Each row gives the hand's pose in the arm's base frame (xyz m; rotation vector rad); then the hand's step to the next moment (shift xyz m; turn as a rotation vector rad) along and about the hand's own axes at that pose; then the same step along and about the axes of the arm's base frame.
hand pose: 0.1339 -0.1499 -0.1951 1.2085 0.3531 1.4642
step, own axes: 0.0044 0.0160 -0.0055 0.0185 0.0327 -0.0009
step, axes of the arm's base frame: -0.0126 0.0011 0.0121 -0.0156 0.0063 0.0336
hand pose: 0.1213 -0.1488 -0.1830 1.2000 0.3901 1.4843
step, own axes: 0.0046 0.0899 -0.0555 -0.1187 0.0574 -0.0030
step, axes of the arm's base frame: -0.0938 -0.0040 0.0487 -0.0513 -0.1210 -0.0106
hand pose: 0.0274 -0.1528 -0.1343 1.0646 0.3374 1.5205
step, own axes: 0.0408 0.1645 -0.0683 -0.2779 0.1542 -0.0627
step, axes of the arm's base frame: -0.1522 0.0162 0.0998 -0.1754 -0.2693 -0.0405
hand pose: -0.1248 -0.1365 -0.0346 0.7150 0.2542 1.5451
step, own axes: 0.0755 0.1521 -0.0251 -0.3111 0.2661 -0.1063
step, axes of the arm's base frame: -0.1350 0.0598 0.0875 -0.2935 -0.3038 -0.0207
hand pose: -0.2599 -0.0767 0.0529 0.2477 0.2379 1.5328
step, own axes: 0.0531 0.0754 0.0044 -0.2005 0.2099 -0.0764
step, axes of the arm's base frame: -0.0691 0.0548 0.0274 -0.2281 -0.1949 -0.0091
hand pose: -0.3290 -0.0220 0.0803 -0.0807 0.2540 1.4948
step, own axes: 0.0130 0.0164 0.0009 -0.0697 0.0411 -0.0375
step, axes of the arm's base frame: -0.0154 0.0142 -0.0003 -0.0490 -0.0725 -0.0171
